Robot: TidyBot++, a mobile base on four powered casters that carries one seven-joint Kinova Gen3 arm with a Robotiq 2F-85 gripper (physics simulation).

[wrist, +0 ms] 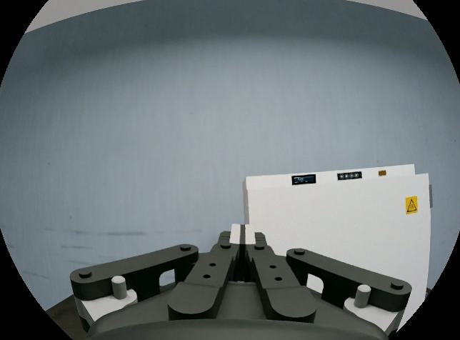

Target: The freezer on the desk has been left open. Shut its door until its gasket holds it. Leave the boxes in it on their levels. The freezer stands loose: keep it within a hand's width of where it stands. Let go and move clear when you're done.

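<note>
The white freezer (330, 181) stands at the lower right of the wrist view, with a display and a row of buttons on its top strip. Its white door (340, 225) lies across the front below that strip, and the door's right edge stands out past the strip's end. No opening into the inside shows, but whether the gasket is fully seated cannot be told. The boxes are hidden. My gripper (241, 238) is shut and empty. Its tips appear beside the door's left edge, and no contact shows.
A blue-grey wall (150, 125) fills the background. A yellow warning label (411, 205) is on the upper right of the door. A small grey part (431, 196) shows at the freezer's right edge. A dark brown surface (65, 317) shows at the lower left.
</note>
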